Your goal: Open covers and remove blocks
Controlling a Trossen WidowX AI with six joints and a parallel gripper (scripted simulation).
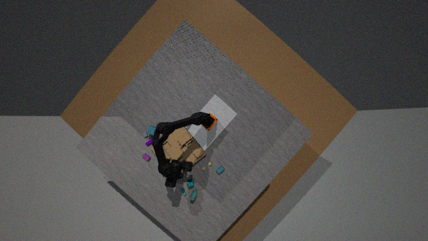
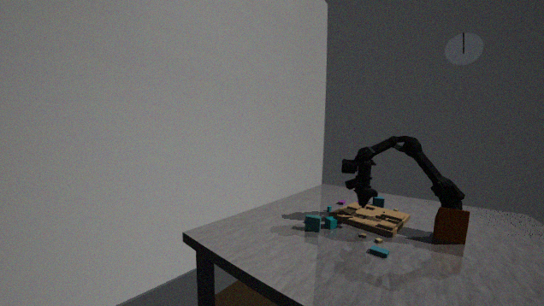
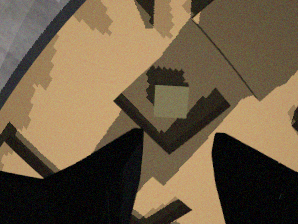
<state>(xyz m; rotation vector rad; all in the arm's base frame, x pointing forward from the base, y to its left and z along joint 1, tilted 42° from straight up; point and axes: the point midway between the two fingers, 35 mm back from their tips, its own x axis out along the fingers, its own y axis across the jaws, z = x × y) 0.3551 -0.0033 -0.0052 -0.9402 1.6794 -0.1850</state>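
Now: the tan puzzle board 50 mm below my gripper tip, 40 mm to the right of it and 30 mm behind it. Round my gripper tip: flat teal block 270 mm to the left, 110 mm behind, 60 mm below.
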